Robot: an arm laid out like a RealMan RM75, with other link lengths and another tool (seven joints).
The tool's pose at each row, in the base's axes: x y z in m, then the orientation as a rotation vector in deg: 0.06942, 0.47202, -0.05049, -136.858, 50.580, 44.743; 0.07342, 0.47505, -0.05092, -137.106, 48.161, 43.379; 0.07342, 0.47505, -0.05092, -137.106, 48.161, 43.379; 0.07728, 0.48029, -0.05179, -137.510, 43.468, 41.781; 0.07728, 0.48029, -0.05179, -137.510, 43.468, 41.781; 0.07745, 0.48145, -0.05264, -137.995, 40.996, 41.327; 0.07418, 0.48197, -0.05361, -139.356, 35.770, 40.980; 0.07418, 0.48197, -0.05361, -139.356, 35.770, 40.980; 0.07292, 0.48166, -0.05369, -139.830, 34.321, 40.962; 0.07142, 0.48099, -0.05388, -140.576, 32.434, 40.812; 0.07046, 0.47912, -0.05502, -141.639, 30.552, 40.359; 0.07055, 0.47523, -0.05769, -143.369, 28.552, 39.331
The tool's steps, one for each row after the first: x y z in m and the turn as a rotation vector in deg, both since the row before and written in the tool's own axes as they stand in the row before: 0.00151, -0.00475, 0.00074, 0.483, 0.241, -2.071; 0.00000, 0.00000, 0.00000, 0.000, 0.000, 0.000; 0.00097, -0.00600, 0.00248, 0.447, -0.124, -3.768; 0.00000, 0.00000, 0.00000, 0.000, 0.000, 0.000; 0.00023, -0.00067, 0.00126, -0.210, -0.165, -1.887; -0.00193, 0.00193, 0.00211, -1.094, -0.550, -3.809; 0.00000, 0.00000, 0.00000, 0.000, 0.000, 0.000; -0.00082, 0.00096, 0.00032, -0.445, -0.157, -1.025; -0.00086, 0.00139, 0.00028, -0.666, -0.075, -1.354; 0.00038, 0.00236, 0.00010, -0.863, 0.233, -1.399; 0.00248, 0.00401, -0.00028, -1.299, 0.801, -1.566
